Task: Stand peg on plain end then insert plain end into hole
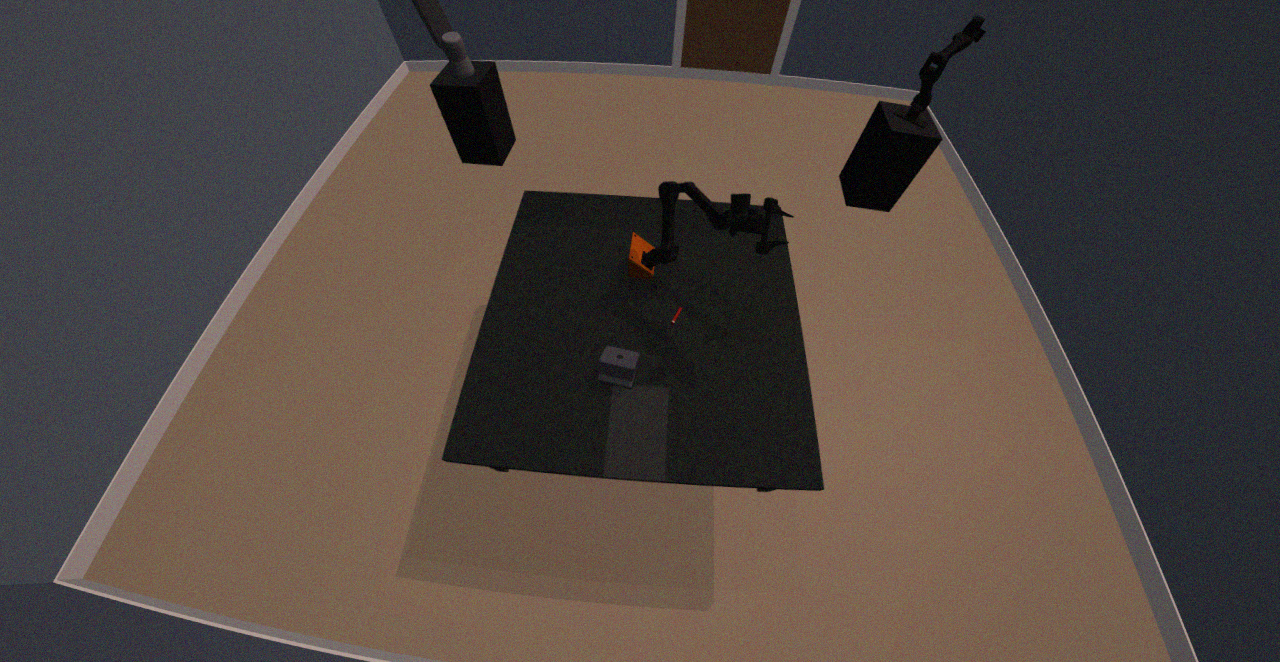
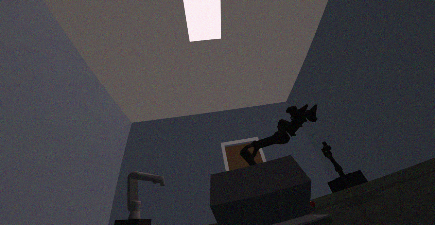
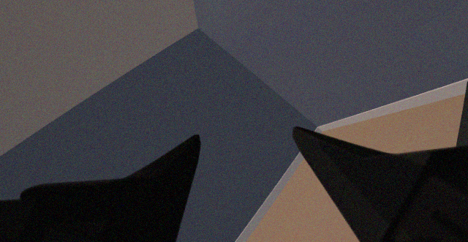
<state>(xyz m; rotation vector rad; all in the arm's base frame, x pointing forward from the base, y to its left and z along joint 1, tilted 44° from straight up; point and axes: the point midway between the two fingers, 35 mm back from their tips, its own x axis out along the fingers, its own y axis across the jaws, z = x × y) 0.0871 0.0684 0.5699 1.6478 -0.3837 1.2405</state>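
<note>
Now: gripper tip 14 cm short of the red peg, 33 cm to the left of it and 44 cm above it. The rest, counted from my gripper tip: grey sloped panel 37 cm ahead, 52 cm to the right, 41 cm below.
</note>
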